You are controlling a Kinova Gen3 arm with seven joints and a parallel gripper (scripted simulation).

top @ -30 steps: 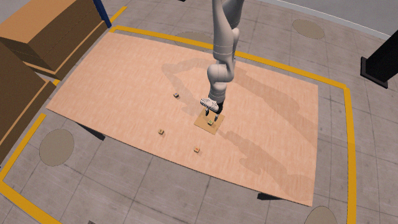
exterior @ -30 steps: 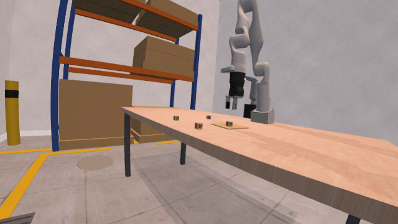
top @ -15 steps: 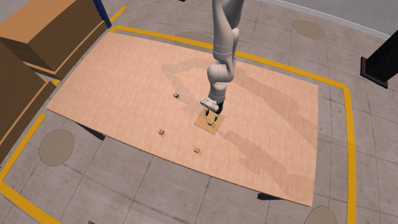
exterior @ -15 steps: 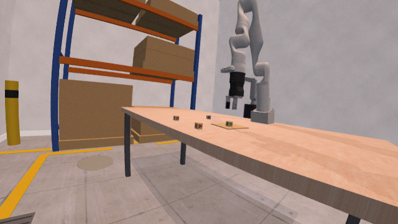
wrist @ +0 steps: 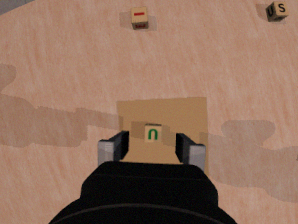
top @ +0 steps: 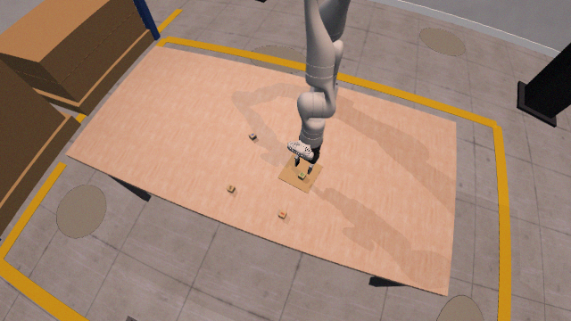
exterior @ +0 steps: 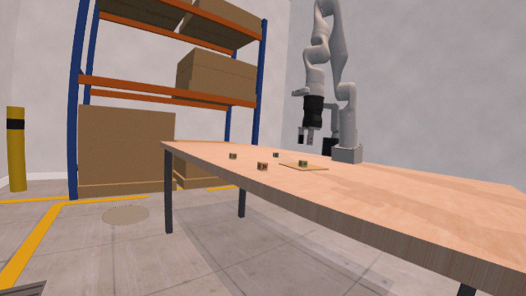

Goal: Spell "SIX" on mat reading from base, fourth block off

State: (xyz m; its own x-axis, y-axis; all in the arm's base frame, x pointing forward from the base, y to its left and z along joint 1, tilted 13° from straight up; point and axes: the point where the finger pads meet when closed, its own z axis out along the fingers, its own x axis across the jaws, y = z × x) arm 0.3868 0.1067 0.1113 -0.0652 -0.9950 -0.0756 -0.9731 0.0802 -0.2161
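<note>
My gripper is now 20 mm past the tan mat, 20 mm to the left of it and 100 mm above it. Round my hand: block (180 mm ahead, 20 mm to the left, 90 mm below).
</note>
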